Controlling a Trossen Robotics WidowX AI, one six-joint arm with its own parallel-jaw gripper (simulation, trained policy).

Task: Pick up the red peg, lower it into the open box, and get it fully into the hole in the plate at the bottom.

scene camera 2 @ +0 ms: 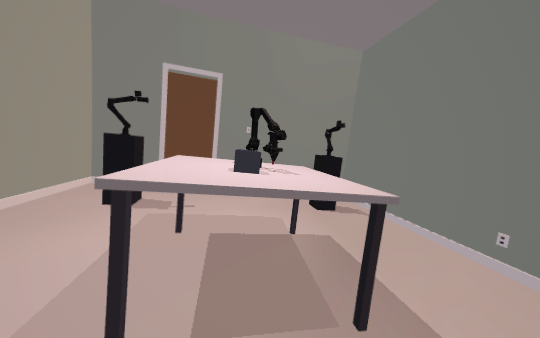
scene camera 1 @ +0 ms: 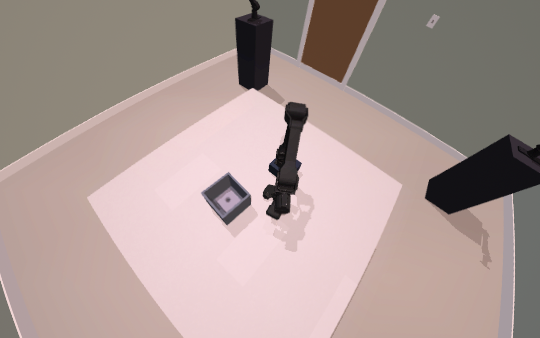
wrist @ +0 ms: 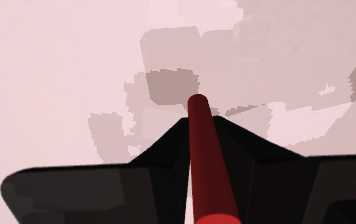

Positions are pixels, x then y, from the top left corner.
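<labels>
There's a grey box (scene camera 1: pixel 210 194), and it's 870 mm from the lens.
</labels>
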